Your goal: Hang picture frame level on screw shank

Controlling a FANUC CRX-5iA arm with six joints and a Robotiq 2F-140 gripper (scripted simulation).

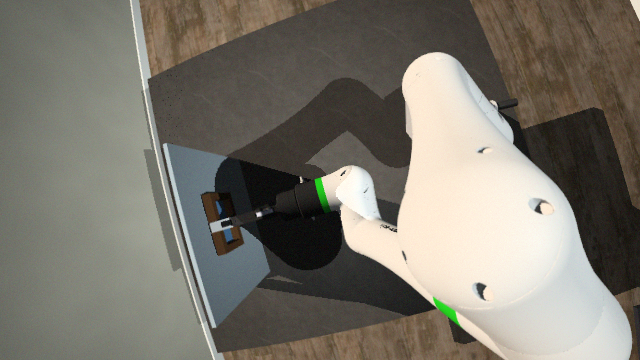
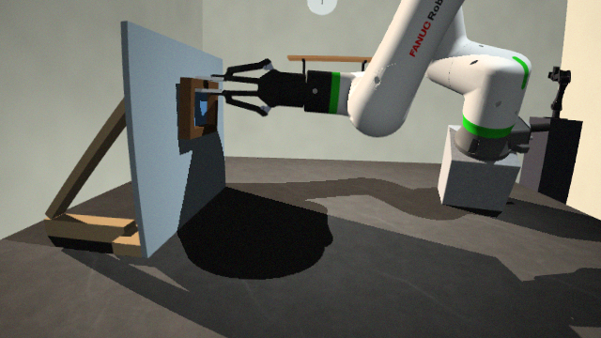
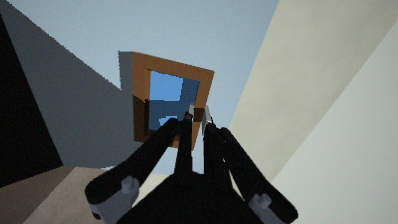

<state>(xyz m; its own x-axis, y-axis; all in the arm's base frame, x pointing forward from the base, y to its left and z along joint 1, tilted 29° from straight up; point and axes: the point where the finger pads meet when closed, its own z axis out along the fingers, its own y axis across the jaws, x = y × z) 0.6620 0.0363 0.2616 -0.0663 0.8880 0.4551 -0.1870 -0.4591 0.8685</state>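
Right now the picture frame is 40 mm ahead of my hand and 50 mm below it. Round my hand: pale blue wall panel 60 mm ahead, 110 mm below.
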